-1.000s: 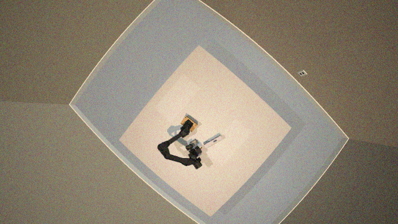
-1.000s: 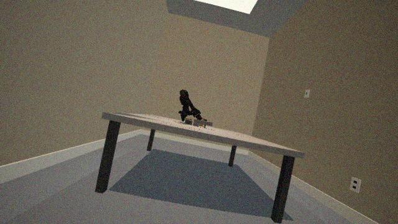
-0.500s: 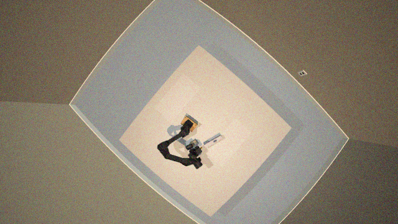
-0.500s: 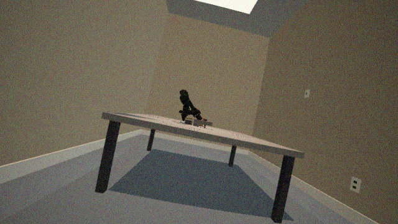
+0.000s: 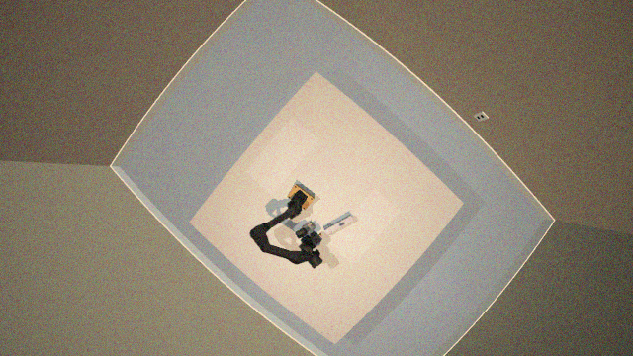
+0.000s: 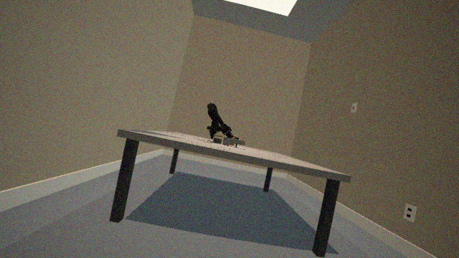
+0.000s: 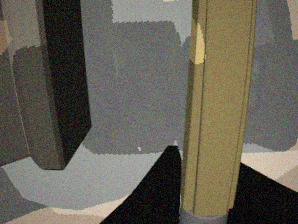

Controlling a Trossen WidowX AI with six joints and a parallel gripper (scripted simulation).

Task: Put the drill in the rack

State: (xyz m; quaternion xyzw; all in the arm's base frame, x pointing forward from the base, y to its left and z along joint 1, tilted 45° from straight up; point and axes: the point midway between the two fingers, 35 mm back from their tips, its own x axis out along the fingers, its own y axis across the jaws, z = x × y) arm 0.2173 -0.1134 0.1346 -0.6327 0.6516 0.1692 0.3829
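Now: the olive-yellow drill 40 mm to the left of my gripper tip, 30 mm above it and 10 mm ahead of it. From my gripper tip the other things lie so: grey rack (60 mm behind, 50 mm to the left, 10 mm below).
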